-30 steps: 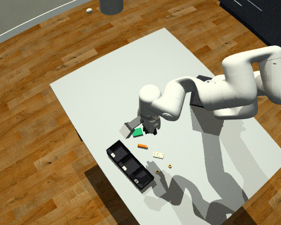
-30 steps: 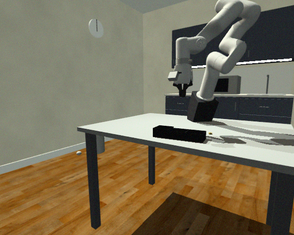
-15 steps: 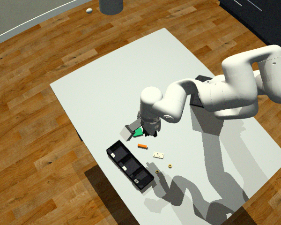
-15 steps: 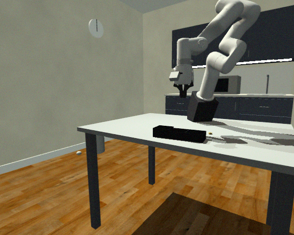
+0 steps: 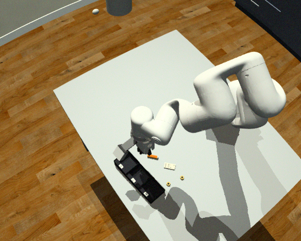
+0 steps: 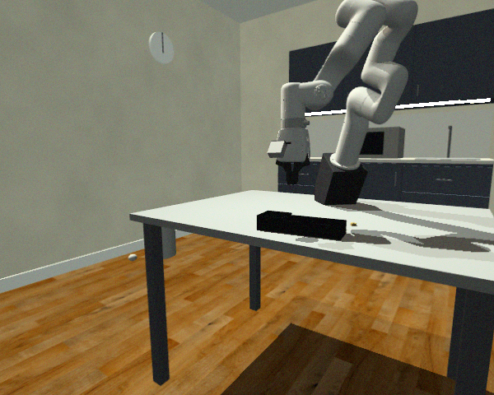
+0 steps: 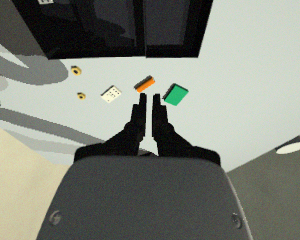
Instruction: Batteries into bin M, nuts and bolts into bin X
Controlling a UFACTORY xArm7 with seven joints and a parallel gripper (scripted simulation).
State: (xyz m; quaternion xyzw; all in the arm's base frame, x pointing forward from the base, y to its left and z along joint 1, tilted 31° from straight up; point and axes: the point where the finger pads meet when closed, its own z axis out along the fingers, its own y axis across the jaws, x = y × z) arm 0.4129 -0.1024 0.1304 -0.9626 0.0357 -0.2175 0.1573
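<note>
Right now my hand is 130 mm above the black three-compartment bin, 60 mm short of it and 50 mm to the right of it. From my hand the other things lie so: white domino (150 mm below, 100 mm to the left, 90 mm behind); then green block (150 mm below, 80 mm behind, 70 mm to the right); then orange battery (150 mm below, 60 mm behind, 10 mm to the left).
</note>
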